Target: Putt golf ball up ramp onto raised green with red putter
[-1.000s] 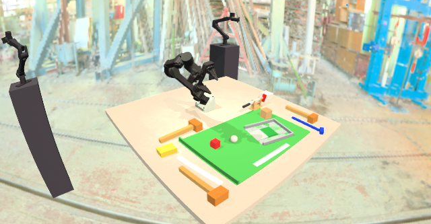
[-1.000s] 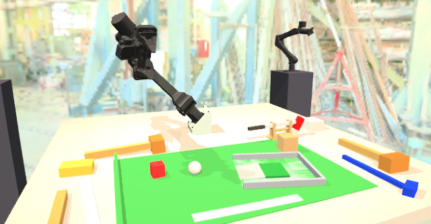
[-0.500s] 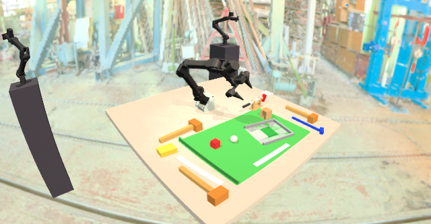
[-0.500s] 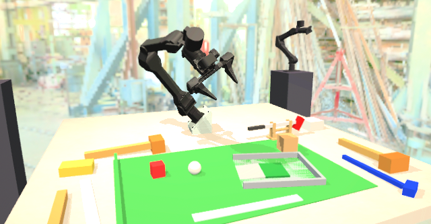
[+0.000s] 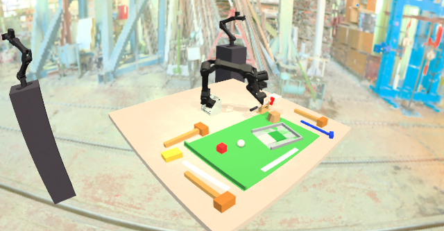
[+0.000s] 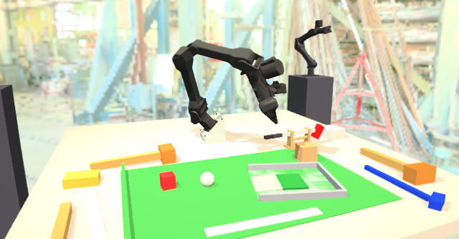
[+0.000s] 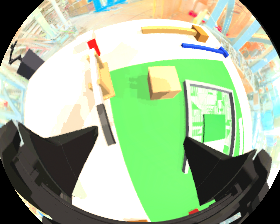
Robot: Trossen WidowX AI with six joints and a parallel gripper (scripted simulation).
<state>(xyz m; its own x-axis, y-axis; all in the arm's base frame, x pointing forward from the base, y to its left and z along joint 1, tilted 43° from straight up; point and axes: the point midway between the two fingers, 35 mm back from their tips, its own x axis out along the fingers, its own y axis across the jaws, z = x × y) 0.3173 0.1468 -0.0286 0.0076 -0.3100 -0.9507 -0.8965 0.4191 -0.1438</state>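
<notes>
The red putter is 7 cm behind my gripper tip, 15 cm to the left of it and 9 cm below it. Also, from my gripper tip: wooden rack (7 cm behind, 16 cm to the left, 11 cm below); green mat (17 cm ahead, 19 cm to the right, 15 cm below); tan cube (8 cm ahead, 9 cm to the left, 11 cm below).
</notes>
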